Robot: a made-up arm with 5 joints. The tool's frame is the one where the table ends. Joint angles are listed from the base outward.
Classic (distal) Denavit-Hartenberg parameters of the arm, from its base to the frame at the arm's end. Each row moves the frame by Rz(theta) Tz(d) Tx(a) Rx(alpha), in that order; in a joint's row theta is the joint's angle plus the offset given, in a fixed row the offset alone. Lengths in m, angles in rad.
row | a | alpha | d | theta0
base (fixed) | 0 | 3.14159 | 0 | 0
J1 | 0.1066 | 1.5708 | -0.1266 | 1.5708
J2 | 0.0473 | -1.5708 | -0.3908 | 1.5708
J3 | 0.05 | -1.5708 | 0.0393 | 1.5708
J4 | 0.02 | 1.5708 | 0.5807 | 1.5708
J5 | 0.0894 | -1.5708 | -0.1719 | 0
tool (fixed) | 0 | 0 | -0.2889 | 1.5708
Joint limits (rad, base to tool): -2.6..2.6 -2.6..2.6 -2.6..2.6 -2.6..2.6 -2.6..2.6
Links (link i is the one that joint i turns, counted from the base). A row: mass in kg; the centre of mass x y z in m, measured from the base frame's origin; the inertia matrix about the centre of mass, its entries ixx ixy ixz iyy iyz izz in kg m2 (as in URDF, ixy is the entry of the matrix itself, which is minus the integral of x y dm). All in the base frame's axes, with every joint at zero. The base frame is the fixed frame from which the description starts. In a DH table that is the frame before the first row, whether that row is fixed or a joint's. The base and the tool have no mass.
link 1: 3.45; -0.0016 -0.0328 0.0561; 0.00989 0 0 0.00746 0.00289 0.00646
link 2: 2.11; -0.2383 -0.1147 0.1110; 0.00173 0 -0.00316 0.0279 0 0.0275
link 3: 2.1; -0.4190 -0.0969 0.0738; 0.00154 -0.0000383 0 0.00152 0 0.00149
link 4: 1.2; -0.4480 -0.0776 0.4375; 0.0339 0 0 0.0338 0.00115 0.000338
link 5: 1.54; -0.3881 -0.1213 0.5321; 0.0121 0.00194 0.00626 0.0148 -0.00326 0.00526
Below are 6 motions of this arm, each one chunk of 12 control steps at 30 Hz.
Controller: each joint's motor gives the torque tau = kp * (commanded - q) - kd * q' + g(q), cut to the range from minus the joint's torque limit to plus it. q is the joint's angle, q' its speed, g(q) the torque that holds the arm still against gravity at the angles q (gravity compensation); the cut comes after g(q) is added. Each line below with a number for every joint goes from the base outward.
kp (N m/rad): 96 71 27 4.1 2.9
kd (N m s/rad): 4.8 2.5 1 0.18 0.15
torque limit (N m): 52 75 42 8.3 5.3
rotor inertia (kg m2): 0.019 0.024 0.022 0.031 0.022
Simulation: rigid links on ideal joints. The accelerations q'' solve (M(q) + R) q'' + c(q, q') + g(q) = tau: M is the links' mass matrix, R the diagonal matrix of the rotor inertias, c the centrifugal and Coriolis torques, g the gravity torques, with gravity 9.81 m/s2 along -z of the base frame. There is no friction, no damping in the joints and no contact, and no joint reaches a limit. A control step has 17 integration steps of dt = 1/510 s. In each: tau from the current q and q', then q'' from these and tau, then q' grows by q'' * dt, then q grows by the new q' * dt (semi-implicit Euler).
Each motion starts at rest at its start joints. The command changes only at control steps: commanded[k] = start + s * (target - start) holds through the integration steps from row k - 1 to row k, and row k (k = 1, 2, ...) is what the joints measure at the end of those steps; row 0 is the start. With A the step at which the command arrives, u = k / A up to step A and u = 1 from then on. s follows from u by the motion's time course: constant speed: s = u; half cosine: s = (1 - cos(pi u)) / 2; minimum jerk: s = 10 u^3 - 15 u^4 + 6 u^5; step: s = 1 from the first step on.
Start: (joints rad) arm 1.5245 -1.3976 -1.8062 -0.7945 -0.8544
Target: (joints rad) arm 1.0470 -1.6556 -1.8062 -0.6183 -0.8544
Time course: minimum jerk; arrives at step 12
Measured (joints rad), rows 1 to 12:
1: 1.5244 -1.3979 -1.8060 -0.7944 -0.8545
2: 1.5232 -1.4000 -1.8039 -0.7939 -0.8555
3: 1.5189 -1.4073 -1.7965 -0.7920 -0.8590
4: 1.5084 -1.4233 -1.7791 -0.7875 -0.8673
5: 1.4887 -1.4510 -1.7478 -0.7801 -0.8822
6: 1.4577 -1.4903 -1.7016 -0.7706 -0.9042
7: 1.4157 -1.5367 -1.6443 -0.7605 -0.9321
8: 1.3655 -1.5800 -1.5850 -0.7498 -0.9633
9: 1.3116 -1.6116 -1.5351 -0.7360 -0.9954
10: 1.2587 -1.6307 -1.5042 -0.7167 -1.0260
11: 1.2106 -1.6409 -1.4986 -0.6924 -1.0529
12: 1.1702 -1.6452 -1.5214 -0.6650 -1.0747

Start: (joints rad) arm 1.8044 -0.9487 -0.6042 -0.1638 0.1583
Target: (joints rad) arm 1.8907 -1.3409 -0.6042 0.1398 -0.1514
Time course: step
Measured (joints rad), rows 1 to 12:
1: 1.7971 -1.0106 -0.5964 -0.1613 0.1973
2: 1.7872 -1.1362 -0.5843 -0.1503 0.2729
3: 1.7876 -1.2650 -0.5815 -0.1257 0.3393
4: 1.8026 -1.3661 -0.5950 -0.0835 0.3681
5: 1.8294 -1.4273 -0.6223 -0.0226 0.3476
6: 1.8615 -1.4460 -0.6538 0.0536 0.2785
7: 1.8916 -1.4280 -0.6775 0.1351 0.1706
8: 1.9147 -1.3898 -0.6839 0.2078 0.0397
9: 1.9284 -1.3522 -0.6702 0.2604 -0.0956
10: 1.9337 -1.3287 -0.6407 0.2905 -0.2197
11: 1.9333 -1.3218 -0.6033 0.3010 -0.3238
12: 1.9302 -1.3268 -0.5652 0.2972 -0.4042

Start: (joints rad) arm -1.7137 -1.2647 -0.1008 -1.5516 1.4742
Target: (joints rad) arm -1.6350 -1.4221 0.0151 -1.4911 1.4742
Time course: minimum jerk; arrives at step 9
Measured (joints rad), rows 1 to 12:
1: -1.7137 -1.2649 -0.1008 -1.5513 1.4741
2: -1.7135 -1.2662 -0.1008 -1.5493 1.4735
3: -1.7129 -1.2708 -0.1009 -1.5421 1.4711
4: -1.7114 -1.2813 -0.1008 -1.5264 1.4655
5: -1.7084 -1.2996 -0.1005 -1.5005 1.4553
6: -1.7036 -1.3258 -0.0995 -1.4663 1.4399
7: -1.6967 -1.3574 -0.0971 -1.4301 1.4204
8: -1.6881 -1.3904 -0.0922 -1.4003 1.3995
9: -1.6782 -1.4198 -0.0838 -1.3853 1.3809
10: -1.6680 -1.4420 -0.0710 -1.3898 1.3681
11: -1.6579 -1.4550 -0.0541 -1.4143 1.3629
12: -1.6484 -1.4593 -0.0343 -1.4551 1.3661

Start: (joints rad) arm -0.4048 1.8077 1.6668 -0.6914 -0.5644
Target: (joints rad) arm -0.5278 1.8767 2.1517 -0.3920 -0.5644
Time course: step
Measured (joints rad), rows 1 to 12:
1: -0.4126 1.8470 1.6833 -0.6805 -0.5386
2: -0.4339 1.8777 1.7218 -0.6402 -0.4945
3: -0.4634 1.8854 1.7779 -0.5796 -0.4477
4: -0.4948 1.8839 1.8490 -0.5128 -0.4045
5: -0.5229 1.8800 1.9317 -0.4503 -0.3708
6: -0.5439 1.8756 2.0215 -0.3986 -0.3512
7: -0.5561 1.8715 2.1137 -0.3606 -0.3485
8: -0.5601 1.8680 2.2035 -0.3361 -0.3634
9: -0.5578 1.8653 2.2859 -0.3236 -0.3948
10: -0.5522 1.8637 2.3566 -0.3210 -0.4402
11: -0.5461 1.8630 2.4119 -0.3261 -0.4964
12: -0.5415 1.8634 2.4494 -0.3367 -0.5593

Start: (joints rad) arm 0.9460 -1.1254 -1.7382 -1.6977 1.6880
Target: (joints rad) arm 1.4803 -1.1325 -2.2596 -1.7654 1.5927
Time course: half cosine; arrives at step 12
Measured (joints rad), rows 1 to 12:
1: 0.9469 -1.1263 -1.7397 -1.6977 1.6883
2: 0.9514 -1.1302 -1.7472 -1.6967 1.6899
3: 0.9631 -1.1380 -1.7670 -1.6919 1.6942
4: 0.9853 -1.1487 -1.8045 -1.6801 1.7022
5: 1.0199 -1.1599 -1.8630 -1.6596 1.7146
6: 1.0670 -1.1695 -1.9420 -1.6319 1.7309
7: 1.1247 -1.1760 -2.0367 -1.6013 1.7488
8: 1.1894 -1.1784 -2.1389 -1.5741 1.7640
9: 1.2565 -1.1763 -2.2385 -1.5562 1.7703
10: 1.3214 -1.1696 -2.3258 -1.5524 1.7612
11: 1.3798 -1.1589 -2.3931 -1.5652 1.7320
12: 1.4280 -1.1447 -2.4347 -1.5947 1.6808

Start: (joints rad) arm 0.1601 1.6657 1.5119 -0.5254 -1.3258
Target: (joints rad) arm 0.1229 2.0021 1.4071 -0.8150 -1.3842
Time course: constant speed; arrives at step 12
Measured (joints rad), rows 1 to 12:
1: 0.1601 1.6795 1.5131 -0.5320 -1.3255
2: 0.1593 1.7048 1.5145 -0.5452 -1.3256
3: 0.1575 1.7333 1.5147 -0.5623 -1.3266
4: 0.1546 1.7617 1.5128 -0.5820 -1.3290
5: 0.1506 1.7897 1.5087 -0.6044 -1.3328
6: 0.1461 1.8177 1.5024 -0.6293 -1.3380
7: 0.1413 1.8457 1.4941 -0.6562 -1.3445
8: 0.1366 1.8737 1.4840 -0.6845 -1.3521
9: 0.1322 1.9018 1.4723 -0.7136 -1.3605
10: 0.1283 1.9299 1.4593 -0.7427 -1.3695
11: 0.1250 1.9580 1.4452 -0.7712 -1.3788
12: 0.1222 1.9861 1.4305 -0.7986 -1.3881

